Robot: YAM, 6 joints.
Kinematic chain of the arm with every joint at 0, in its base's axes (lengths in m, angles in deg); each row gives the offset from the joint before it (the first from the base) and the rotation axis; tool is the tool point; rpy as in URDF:
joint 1: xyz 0 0 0.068 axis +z
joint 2: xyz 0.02 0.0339 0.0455 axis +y
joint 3: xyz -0.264 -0.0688 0 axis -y
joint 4: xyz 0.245 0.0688 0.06 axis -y
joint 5: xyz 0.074 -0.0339 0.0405 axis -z
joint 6: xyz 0.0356 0 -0.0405 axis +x
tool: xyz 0 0 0 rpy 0 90 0
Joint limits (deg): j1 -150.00..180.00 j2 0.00..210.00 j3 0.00..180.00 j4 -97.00..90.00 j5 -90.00..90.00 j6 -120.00..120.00
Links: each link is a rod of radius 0.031 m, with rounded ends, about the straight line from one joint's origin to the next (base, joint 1, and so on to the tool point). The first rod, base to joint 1, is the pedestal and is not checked.
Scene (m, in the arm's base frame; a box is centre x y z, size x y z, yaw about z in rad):
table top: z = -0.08
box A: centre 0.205 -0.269 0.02 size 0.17 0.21 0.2 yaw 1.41
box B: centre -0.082 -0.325 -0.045 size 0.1 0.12 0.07 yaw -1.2
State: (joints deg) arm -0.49 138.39 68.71 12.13 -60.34 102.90
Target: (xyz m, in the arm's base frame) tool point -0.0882 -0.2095 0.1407
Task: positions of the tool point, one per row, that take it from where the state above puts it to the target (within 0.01 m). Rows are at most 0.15 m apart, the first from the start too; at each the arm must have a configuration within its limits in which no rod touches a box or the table.
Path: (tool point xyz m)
1: 0.4099 -0.0728 0.0778
2: 0.3744 -0.1653 0.1517
3: 0.3087 -0.2363 0.2218
4: 0.2331 -0.2801 0.2091
5: 0.1539 -0.3019 0.1961
6: 0.0775 -0.3025 0.1826
7: 0.0090 -0.2846 0.1689
8: -0.0472 -0.2519 0.1549
9: -0.0882 -0.2095 0.1407

